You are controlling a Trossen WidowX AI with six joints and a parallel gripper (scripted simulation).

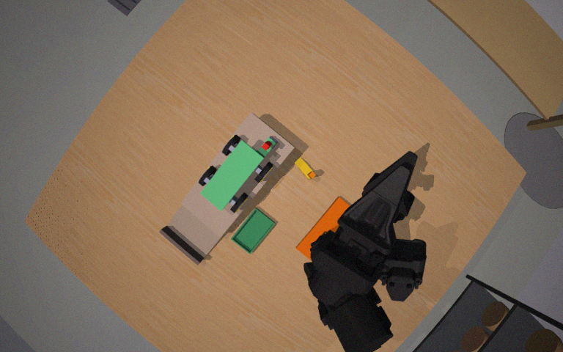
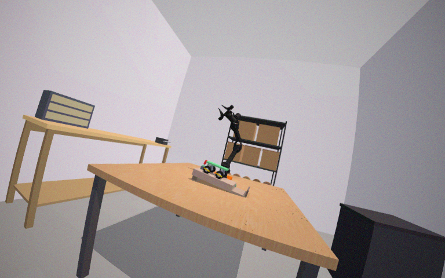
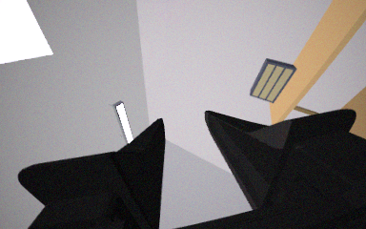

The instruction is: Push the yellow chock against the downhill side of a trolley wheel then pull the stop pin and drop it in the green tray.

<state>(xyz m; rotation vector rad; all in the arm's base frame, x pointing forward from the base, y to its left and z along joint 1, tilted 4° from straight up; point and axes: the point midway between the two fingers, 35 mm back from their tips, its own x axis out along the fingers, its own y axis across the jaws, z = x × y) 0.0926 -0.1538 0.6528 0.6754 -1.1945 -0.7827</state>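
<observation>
Right now the yellow chock is 3 cm ahead of my gripper tip, 2 cm to the left of it and 66 cm below it. Also, from my gripper tip: beige ramp 18 cm ahead, 15 cm to the left, 64 cm below; red-headed stop pin 15 cm ahead, 3 cm to the left, 55 cm below; green-topped trolley 18 cm ahead, 15 cm to the left, 57 cm below.
</observation>
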